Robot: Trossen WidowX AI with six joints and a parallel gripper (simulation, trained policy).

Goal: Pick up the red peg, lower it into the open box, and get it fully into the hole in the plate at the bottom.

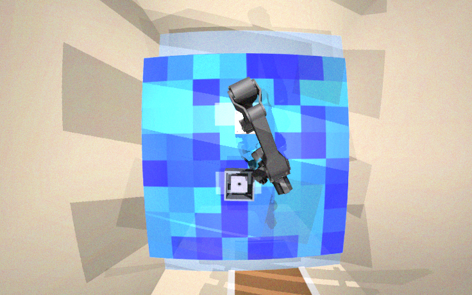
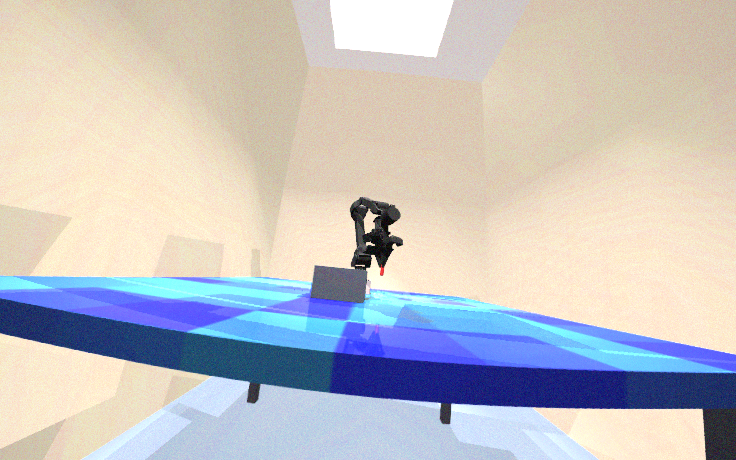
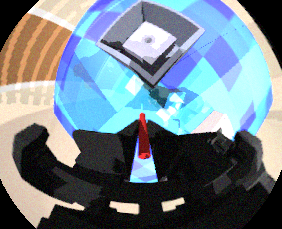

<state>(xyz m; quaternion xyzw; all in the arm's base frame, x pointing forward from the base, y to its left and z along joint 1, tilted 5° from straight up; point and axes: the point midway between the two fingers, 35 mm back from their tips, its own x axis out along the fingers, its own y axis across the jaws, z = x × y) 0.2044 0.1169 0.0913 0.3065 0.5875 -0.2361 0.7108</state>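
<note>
Right now the light plate is 12 cm ahead of my gripper tip, 12 cm to the right of it and 7 cm below it. Also, from my gripper tip: dark grey box 12 cm ahead, 12 cm to the right, 9 cm below; red peg 1 cm behind, 1 cm above.
</note>
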